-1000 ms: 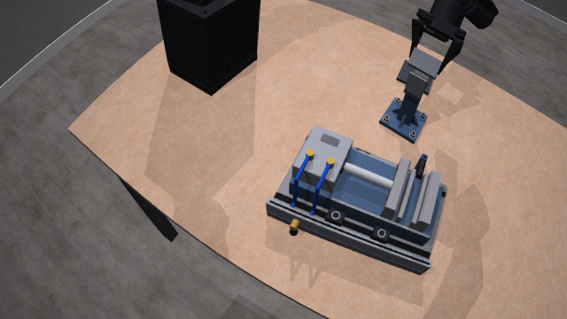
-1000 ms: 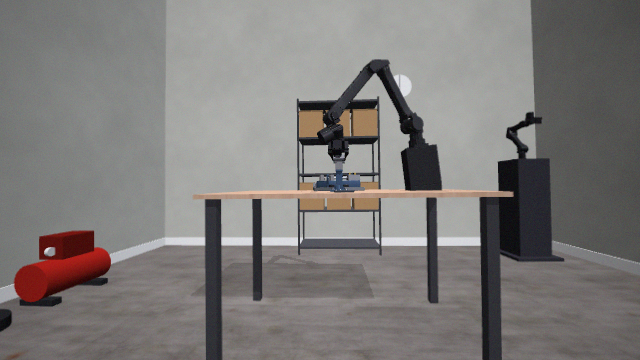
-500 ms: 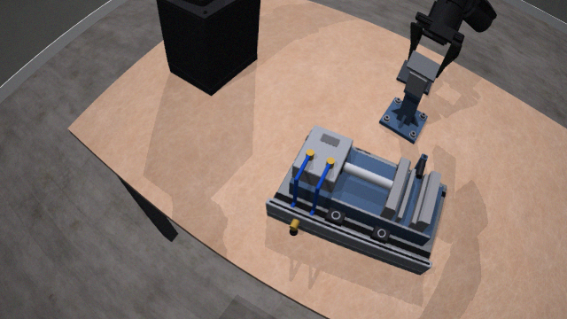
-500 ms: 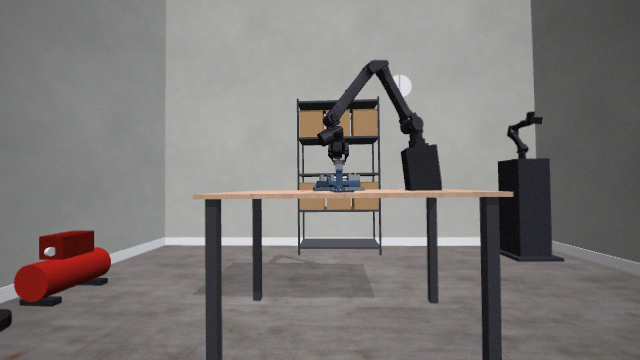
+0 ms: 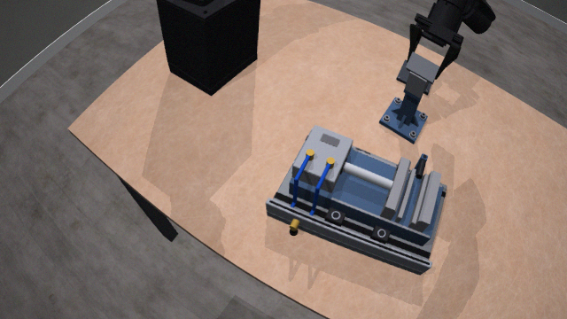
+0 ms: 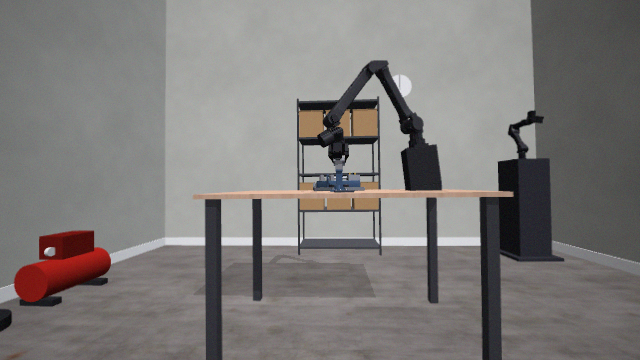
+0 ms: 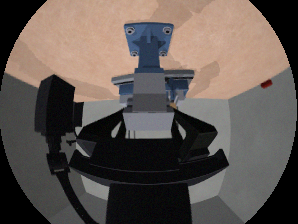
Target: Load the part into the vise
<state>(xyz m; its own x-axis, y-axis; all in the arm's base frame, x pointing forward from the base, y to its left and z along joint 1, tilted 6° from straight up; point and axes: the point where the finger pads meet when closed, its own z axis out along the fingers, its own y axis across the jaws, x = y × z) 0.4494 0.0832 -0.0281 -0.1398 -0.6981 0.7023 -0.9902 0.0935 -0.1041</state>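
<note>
The grey part lies 10 mm below my hand. From my hand the other things lie so: grey plate 160 mm to the left, 160 mm below, 10 mm behind; then moving jaw 220 mm to the right, 80 mm below, 40 mm ahead; then work stop 170 mm to the right, 70 mm below, 70 mm ahead.
</note>
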